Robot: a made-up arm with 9 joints.
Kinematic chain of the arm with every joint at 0, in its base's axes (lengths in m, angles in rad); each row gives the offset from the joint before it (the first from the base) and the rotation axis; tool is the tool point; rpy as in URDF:
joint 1: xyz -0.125 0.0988 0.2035 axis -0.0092 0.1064 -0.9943
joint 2: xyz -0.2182 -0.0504 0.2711 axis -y
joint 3: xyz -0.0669 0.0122 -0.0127 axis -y
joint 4: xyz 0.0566 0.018 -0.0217 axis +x
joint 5: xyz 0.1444 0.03 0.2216 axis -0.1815 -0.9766 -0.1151
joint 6: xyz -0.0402 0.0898 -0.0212 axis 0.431 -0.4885 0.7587
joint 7: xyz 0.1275 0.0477 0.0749 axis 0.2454 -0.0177 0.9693
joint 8: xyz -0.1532 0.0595 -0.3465 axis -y
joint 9: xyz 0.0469 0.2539 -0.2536 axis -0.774 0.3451 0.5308
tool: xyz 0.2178 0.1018 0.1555 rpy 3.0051 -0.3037 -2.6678
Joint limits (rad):
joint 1: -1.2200..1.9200
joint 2: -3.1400..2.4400
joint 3: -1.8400..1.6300
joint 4: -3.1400..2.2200
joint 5: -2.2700..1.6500
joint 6: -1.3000..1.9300
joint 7: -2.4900..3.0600
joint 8: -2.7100..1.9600
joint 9: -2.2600..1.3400
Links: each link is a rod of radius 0.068 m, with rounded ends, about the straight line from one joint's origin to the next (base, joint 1, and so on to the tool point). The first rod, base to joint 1, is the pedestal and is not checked.
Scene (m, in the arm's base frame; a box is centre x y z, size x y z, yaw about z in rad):
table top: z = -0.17
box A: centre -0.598 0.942 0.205 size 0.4 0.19 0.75 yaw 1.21
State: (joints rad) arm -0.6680 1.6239 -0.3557 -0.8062 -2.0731 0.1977 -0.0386 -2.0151 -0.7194
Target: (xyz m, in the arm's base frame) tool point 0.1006 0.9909 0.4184
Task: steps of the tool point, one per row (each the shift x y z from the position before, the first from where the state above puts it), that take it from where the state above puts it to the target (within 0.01 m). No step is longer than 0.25 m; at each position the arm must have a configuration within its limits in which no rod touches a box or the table.
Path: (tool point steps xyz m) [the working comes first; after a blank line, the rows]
Joints at the target: 0.1856 1.6859 -0.3604 -1.3153 -2.2700 0.3339 -0.1945 -2.0239 -0.1855
Straight joint move there: touches box A.

1: 0.0280 -0.0740 0.0116
2: 0.0590 -0.0801 -0.0098
3: 0.0931 -0.0644 -0.0208
4: 0.1215 -0.0348 -0.0113
5: 0.1357 -0.0069 0.0196
6: -0.0677 0.1055 0.0147
7: -0.0213 0.1483 0.0333
8: 0.0507 0.1703 0.0391
9: 0.1328 0.1577 0.0290
10: 0.2036 0.1072 0.0033
11: 0.0936 0.0839 -0.0153
12: 0.1056 0.0607 -0.0215
13: 0.1078 0.0384 -0.0278

